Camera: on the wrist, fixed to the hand. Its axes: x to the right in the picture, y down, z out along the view.
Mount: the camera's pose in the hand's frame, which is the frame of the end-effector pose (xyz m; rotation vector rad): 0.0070 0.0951 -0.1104 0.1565 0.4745 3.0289
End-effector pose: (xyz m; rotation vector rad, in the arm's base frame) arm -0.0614 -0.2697 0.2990 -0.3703 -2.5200 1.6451
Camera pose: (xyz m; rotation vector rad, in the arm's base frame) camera -0.0299 -0.1336 0.2569 2.2880 -0.3204 -0.2452
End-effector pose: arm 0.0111 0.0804 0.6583 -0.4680 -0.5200 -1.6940
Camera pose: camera 0.1009 -0.0039 0.5801 -0.1829 0.5347 1.1928
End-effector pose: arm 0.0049 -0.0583 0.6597 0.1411 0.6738 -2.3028
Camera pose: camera 0.0538 -0.0640 0.5224 0.8764 -0.0725 0.6713
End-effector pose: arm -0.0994 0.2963 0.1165 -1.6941 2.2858 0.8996
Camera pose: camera -0.1643 0.2471 0.2375 -1.7604 -1.5632 0.0967
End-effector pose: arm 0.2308 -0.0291 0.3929 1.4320 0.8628 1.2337
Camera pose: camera 0.1162 -0.0182 0.4825 -0.7528 1.0986 -1.3884
